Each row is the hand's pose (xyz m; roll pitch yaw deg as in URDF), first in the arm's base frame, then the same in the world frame.
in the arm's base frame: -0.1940 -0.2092 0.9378 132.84 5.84 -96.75
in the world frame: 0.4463 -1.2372 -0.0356 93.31 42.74 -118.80
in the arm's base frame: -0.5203 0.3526 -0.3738 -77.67 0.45 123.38
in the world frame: -0.1777 0.0459 -0.3621 -81.32 -50.21 120.74
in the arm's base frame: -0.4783 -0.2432 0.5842 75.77 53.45 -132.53
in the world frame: 0.0585 -1.0413 -0.1707 0.44 40.08 164.09
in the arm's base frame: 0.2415 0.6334 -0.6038 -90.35 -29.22 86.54
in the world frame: 0.5020 0.4755 -0.6182 -29.25 -60.50 35.44
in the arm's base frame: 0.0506 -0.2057 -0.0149 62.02 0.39 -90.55
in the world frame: 0.3472 -0.5494 -0.7317 29.66 41.97 -107.68
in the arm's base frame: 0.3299 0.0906 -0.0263 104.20 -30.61 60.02
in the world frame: 0.6626 -0.3049 -0.6502 166.77 -40.68 16.54
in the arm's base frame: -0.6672 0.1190 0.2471 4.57 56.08 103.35
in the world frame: -0.1513 -0.5660 -0.0679 17.76 6.41 106.57
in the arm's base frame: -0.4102 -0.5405 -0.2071 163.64 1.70 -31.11
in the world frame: -0.2120 -0.6962 -0.8965 -165.22 44.34 -22.10
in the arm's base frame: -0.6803 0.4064 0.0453 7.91 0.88 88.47
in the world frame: -0.1702 -0.2220 0.0016 40.40 -40.37 72.12
